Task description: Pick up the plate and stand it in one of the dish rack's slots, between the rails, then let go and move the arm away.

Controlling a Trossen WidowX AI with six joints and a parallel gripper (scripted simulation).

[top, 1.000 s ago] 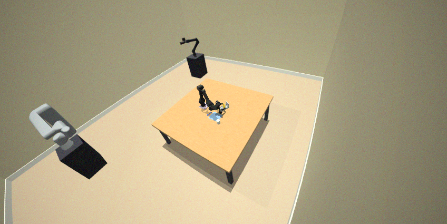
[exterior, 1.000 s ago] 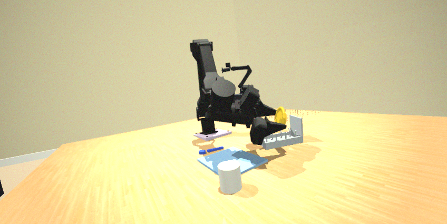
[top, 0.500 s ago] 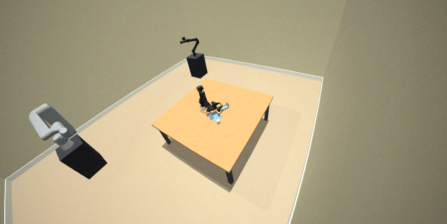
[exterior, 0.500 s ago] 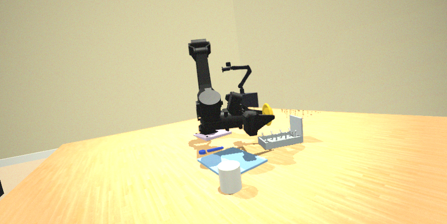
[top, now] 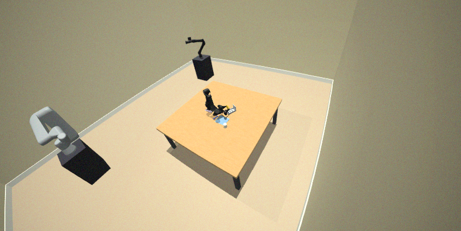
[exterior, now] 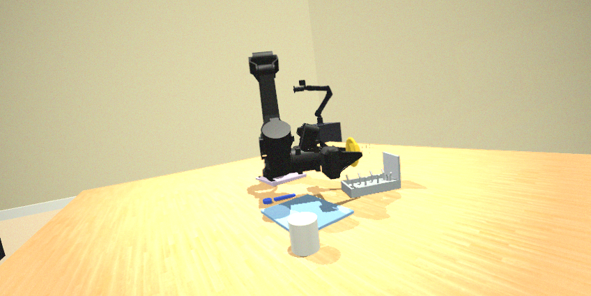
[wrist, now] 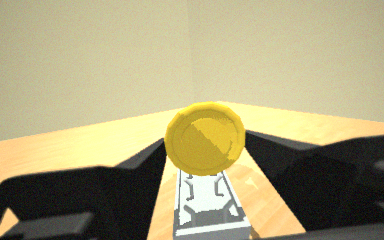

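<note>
Now: gripper tip 1 cm short of the grey dish rack, 3 cm to the right of it and 8 cm above it. From my gripper tip the other things lie so: blue spoon 12 cm behind, 17 cm to the right, 9 cm below; yellow plate 1 cm to the right; white cup 10 cm ahead, 24 cm to the right, 7 cm below.
</note>
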